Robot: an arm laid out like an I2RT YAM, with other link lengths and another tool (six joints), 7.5 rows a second.
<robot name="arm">
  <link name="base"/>
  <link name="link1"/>
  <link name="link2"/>
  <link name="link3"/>
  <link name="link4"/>
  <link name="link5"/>
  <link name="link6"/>
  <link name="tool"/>
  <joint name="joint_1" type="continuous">
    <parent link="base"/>
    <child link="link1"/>
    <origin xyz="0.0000 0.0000 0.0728"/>
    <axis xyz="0 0 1"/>
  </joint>
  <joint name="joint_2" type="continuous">
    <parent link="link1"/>
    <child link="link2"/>
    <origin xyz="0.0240 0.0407 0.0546" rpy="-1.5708 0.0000 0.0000"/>
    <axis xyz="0 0 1"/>
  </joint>
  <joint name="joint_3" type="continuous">
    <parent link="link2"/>
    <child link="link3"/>
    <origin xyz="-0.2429 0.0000 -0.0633" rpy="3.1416 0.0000 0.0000"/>
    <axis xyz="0 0 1"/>
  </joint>
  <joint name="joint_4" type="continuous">
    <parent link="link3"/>
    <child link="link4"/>
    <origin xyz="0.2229 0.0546 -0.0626"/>
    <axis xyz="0 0 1"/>
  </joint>
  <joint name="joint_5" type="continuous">
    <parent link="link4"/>
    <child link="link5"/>
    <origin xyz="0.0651 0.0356 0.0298" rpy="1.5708 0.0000 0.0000"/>
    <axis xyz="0 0 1"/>
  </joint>
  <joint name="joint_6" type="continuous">
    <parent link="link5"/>
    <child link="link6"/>
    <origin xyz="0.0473 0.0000 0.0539" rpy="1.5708 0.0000 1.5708"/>
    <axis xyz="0 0 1"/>
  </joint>
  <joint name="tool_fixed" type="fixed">
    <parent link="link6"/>
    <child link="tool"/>
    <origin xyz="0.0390 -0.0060 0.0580" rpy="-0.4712 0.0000 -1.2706"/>
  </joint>
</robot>
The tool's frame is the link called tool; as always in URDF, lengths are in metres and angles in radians. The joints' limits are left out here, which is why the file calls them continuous.
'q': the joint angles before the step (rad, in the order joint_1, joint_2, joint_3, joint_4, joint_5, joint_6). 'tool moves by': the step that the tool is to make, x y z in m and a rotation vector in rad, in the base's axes. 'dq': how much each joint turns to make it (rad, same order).
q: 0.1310 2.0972 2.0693 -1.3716 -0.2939 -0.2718
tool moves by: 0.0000 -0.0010 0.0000 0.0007 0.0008 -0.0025
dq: -0.0027 -0.0001 -0.0001 -0.0008 -0.0008 -0.0001
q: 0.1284 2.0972 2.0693 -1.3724 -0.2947 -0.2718
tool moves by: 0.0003 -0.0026 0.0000 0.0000 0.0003 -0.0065
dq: -0.0066 -0.0001 -0.0001 -0.0003 -0.0001 -0.0001
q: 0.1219 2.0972 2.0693 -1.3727 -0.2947 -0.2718
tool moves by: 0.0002 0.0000 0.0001 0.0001 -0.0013 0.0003
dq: -0.0001 0.0000 0.0002 0.0009 0.0000 -0.0004
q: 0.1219 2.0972 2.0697 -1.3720 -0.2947 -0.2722
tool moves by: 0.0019 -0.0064 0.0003 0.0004 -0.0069 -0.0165
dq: -0.0164 -0.0007 -0.0006 0.0068 0.0004 0.0001
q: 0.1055 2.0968 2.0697 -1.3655 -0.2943 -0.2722
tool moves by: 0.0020 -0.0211 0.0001 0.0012 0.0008 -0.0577
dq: -0.0530 0.0003 0.0011 0.0000 -0.0004 0.0051
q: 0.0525 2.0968 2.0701 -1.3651 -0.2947 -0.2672
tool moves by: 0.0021 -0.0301 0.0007 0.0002 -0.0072 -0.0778
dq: -0.0751 0.0000 0.0021 0.0058 0.0004 0.0028
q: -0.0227 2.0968 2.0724 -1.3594 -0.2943 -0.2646
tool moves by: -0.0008 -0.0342 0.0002 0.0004 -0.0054 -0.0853
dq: -0.0855 -0.0001 0.0000 0.0053 -0.0008 0.0000
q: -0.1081 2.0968 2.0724 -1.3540 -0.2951 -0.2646
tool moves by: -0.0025 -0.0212 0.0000 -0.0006 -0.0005 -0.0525
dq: -0.0531 -0.0003 -0.0006 0.0006 0.0004 -0.0007
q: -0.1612 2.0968 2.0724 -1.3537 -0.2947 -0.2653
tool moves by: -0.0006 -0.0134 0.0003 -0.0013 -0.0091 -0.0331
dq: -0.0331 -0.0001 -0.0002 0.0092 -0.0003 0.0000
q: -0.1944 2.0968 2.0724 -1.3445 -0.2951 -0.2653
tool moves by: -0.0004 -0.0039 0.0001 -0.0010 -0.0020 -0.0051
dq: -0.0100 0.0002 0.0003 0.0005 -0.0004 -0.0051
